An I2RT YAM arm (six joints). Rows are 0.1 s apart.
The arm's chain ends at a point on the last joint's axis. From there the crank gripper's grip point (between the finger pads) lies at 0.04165 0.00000 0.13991 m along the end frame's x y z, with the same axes.
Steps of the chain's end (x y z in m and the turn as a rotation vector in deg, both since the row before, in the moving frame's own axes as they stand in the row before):
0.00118, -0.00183, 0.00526, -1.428, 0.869, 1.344
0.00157, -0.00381, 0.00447, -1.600, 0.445, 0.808
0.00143, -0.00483, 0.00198, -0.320, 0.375, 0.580
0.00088, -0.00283, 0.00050, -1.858, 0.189, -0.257
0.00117, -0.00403, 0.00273, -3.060, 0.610, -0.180
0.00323, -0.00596, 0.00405, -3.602, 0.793, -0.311
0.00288, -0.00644, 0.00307, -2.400, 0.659, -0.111
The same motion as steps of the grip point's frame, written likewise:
0.00324, 0.00265, 0.00456, -1.428, 0.869, 1.344
0.00262, 0.00069, 0.00408, -1.600, 0.445, 0.808
0.00234, -0.00362, 0.00170, -0.320, 0.375, 0.580
0.00135, 0.00152, 0.00029, -1.858, 0.189, -0.257
0.00267, 0.00329, 0.00208, -3.060, 0.610, -0.180
0.00518, 0.00258, 0.00319, -3.602, 0.793, -0.311
0.00449, -0.00067, 0.00246, -2.400, 0.659, -0.111

